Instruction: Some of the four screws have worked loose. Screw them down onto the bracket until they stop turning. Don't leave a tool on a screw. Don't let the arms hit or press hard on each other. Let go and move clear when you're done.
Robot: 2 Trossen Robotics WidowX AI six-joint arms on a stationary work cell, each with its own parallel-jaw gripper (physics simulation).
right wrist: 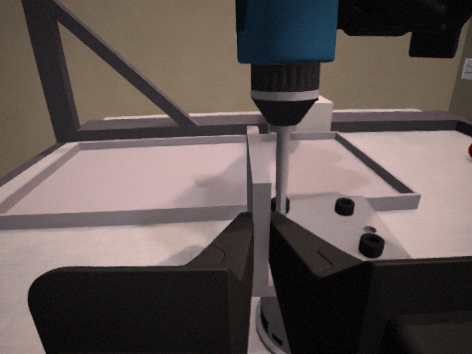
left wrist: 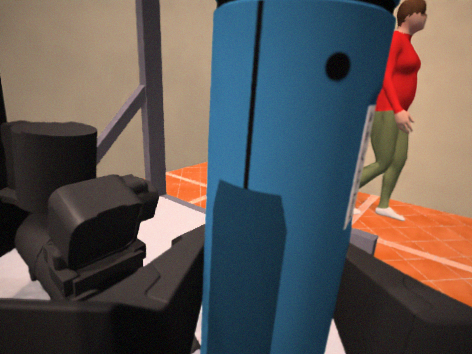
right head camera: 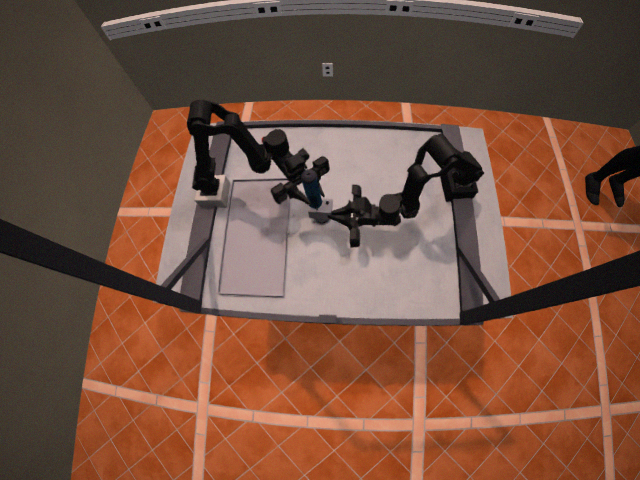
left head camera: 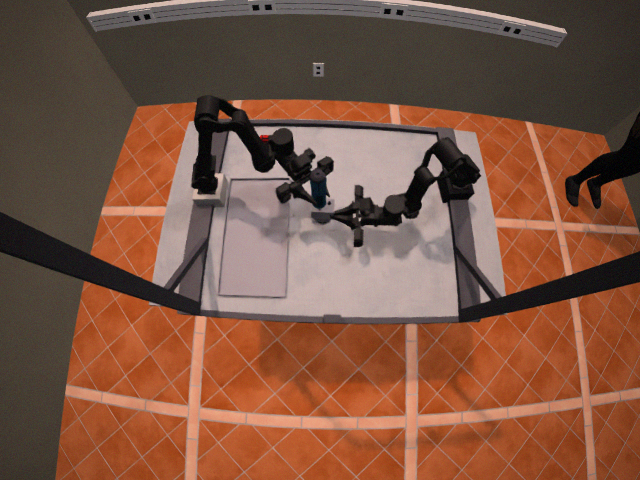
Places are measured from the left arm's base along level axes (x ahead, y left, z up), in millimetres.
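Pixels of known places: left gripper, fingertip midpoint: (left wrist: pixel 263 240) (right head camera: pixel 317 200) (left head camera: pixel 323 200); right gripper, fingertip midpoint: (right wrist: pixel 258 223) (right head camera: pixel 327 215) (left head camera: pixel 330 215); left arm's base, link origin: (right head camera: pixel 209 187) (left head camera: pixel 207 186); right arm's base, link origin: (right head camera: pixel 462 179) (left head camera: pixel 458 181).
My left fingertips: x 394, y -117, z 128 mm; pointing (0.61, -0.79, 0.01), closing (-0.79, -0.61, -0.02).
Observation:
For each thing: its middle in the pictures, then the offset to it from my left fingertips. "spot": a spot on its surface instead.
- blue power screwdriver, body centre: (left wrist: pixel 265 282) (left head camera: pixel 319 195) (right head camera: pixel 314 196) dz -3, dx -11, dy +16 mm
- black screw, body centre: (right wrist: pixel 279 214) dz -124, dx -16, dy +18 mm
- second screw, body centre: (right wrist: pixel 343 215) dz -126, dx -14, dy +53 mm
- third screw, body centre: (right wrist: pixel 368 255) dz -124, dx +22, dy +51 mm
- pale bracket plate, surface spot: (right wrist: pixel 330 225) spot: dz -123, dx -1, dy +41 mm
- shallow tray, body centre: (right wrist: pixel 207 167) (left head camera: pixel 255 233) (right head camera: pixel 255 233) dz -181, dx -221, dy -34 mm
- red object, body centre: (left head camera: pixel 272 138) dz -174, dx -192, dy +349 mm
A blue power screwdriver (left head camera: pixel 318 190) (right head camera: pixel 312 191) (left wrist: pixel 300 125) (right wrist: pixel 286 35) stands nearly upright, with my left gripper (left head camera: pixel 317 200) (right head camera: pixel 311 199) (left wrist: pixel 263 240) shut on its body. In the right wrist view its shaft passes in front of a black screw (right wrist: pixel 286 204); its tip is hidden behind my right finger. A second screw (right wrist: pixel 344 206) and a third screw (right wrist: pixel 371 245) stand on the pale bracket plate (right wrist: pixel 330 225). Any fourth screw is hidden. My right gripper (left head camera: pixel 330 215) (right head camera: pixel 330 215) (right wrist: pixel 258 223) is shut on the bracket's upright flange (right wrist: pixel 260 200).
A dark round base (left head camera: pixel 320 218) (right wrist: pixel 269 320) lies under the bracket. A shallow tray (left head camera: pixel 252 296) (right wrist: pixel 125 216) lies to the left. A red object (left head camera: pixel 264 137) (right wrist: pixel 470 151) lies behind my left arm. The two grippers are close together. A person (left wrist: pixel 402 75) stands beyond the table.

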